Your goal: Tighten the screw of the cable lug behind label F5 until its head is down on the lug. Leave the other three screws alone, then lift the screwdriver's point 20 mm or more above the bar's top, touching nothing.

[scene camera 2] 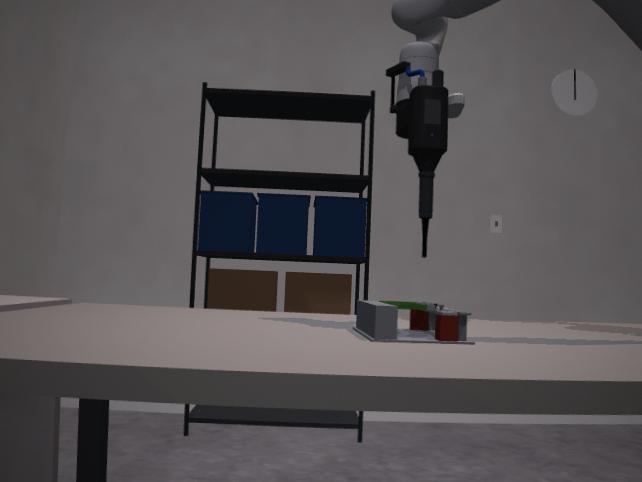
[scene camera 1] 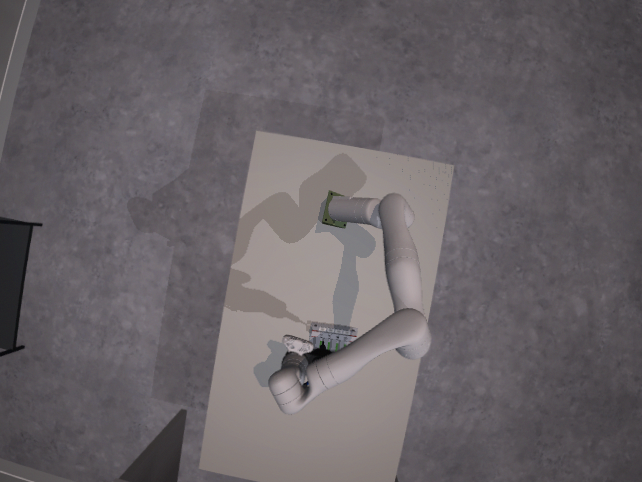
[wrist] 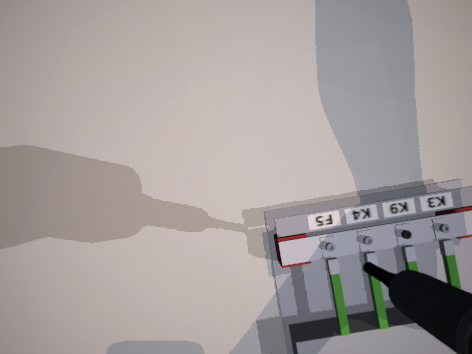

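Pixels of known places: hand, tool point: [scene camera 2: 424, 258] [scene camera 1: 323, 341] [wrist: 367, 266]; arm's base, link origin: [scene camera 1: 337, 208].
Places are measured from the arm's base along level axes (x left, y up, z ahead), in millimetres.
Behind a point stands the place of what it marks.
The black screwdriver [scene camera 1: 322, 347] [scene camera 2: 424, 254] {x 12, y 55, z 502 mm} [wrist: 367, 267] {x 6, y 59, z 499 mm} points straight down in scene camera 2, its point well above the terminal block and touching nothing. It has no fingers. In the wrist view its point overlaps the green cable below label K4 [wrist: 362, 213] {x 35, y -27, z 475 mm}. Label F5 [wrist: 323, 220] {x 1, y -27, z 475 mm} is at the row's left end, upside down. The screw of F5 [wrist: 329, 246] {x 1, y -21, z 496 mm} is grey and sits on its lug; its height is too small to tell. The screws of K4 [wrist: 367, 240] {x 33, y -22, z 497 mm} and K3 [wrist: 443, 228] {x 96, y -19, z 497 mm} are grey; that of K9 [wrist: 406, 233] {x 66, y -22, z 497 mm} is black. The bar [wrist: 295, 251] {x -26, y -28, z 497 mm} has red supports.
Green cables [wrist: 339, 305] {x 0, y -20, z 545 mm} run from the lugs to a grey block [scene camera 2: 377, 319] {x 138, y -40, z 597 mm} on the base plate. The arm [scene camera 1: 352, 360] {x 65, y 534, z 390 mm} reaches over the table [scene camera 1: 311, 441] {x 16, y -69, z 966 mm} from a green mounting plate [scene camera 1: 326, 220] {x -36, y 31, z 52 mm}. A shelf rack [scene camera 2: 371, 134] with blue bins [scene camera 2: 283, 224] stands behind the table.
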